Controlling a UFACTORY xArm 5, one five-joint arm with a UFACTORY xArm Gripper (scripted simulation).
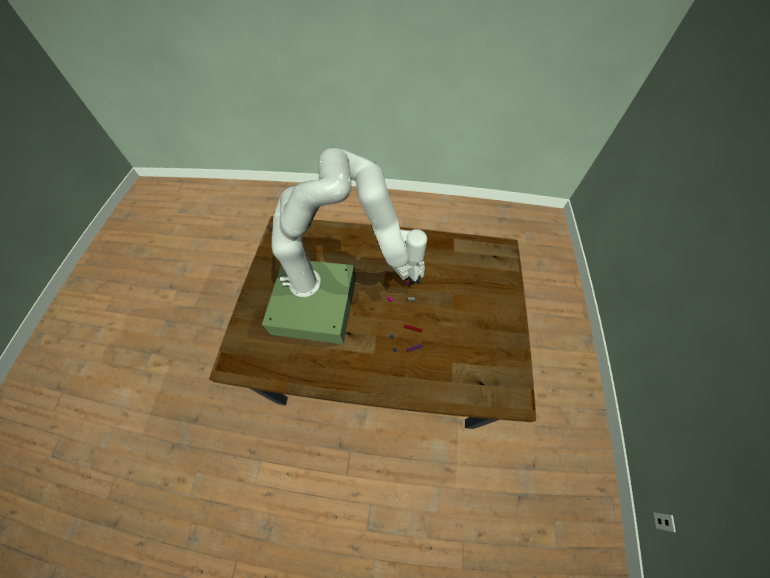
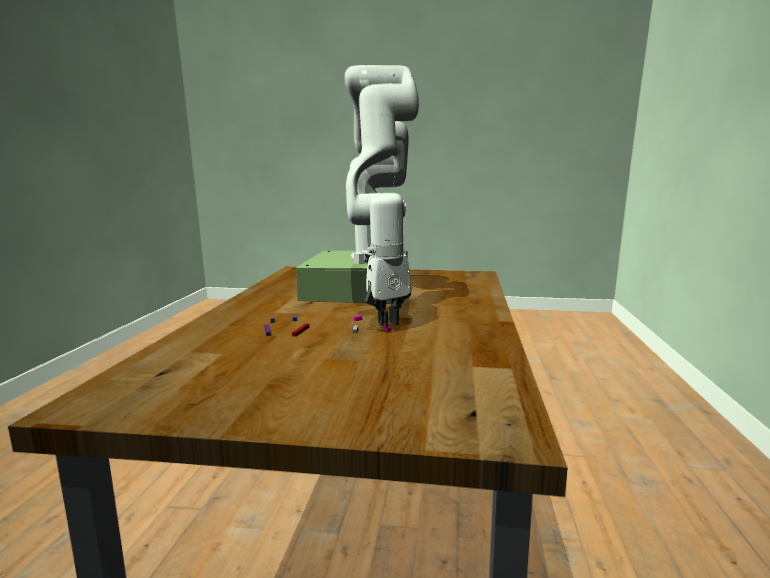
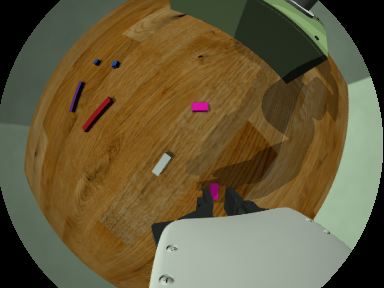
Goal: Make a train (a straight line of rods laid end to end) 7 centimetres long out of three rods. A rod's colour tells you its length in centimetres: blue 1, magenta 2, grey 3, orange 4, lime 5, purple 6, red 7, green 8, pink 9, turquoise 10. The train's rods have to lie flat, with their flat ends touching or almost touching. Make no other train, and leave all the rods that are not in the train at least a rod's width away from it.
I see my gripper (image 2: 388,324).
My gripper also shows in image 3 (image 3: 216,198).
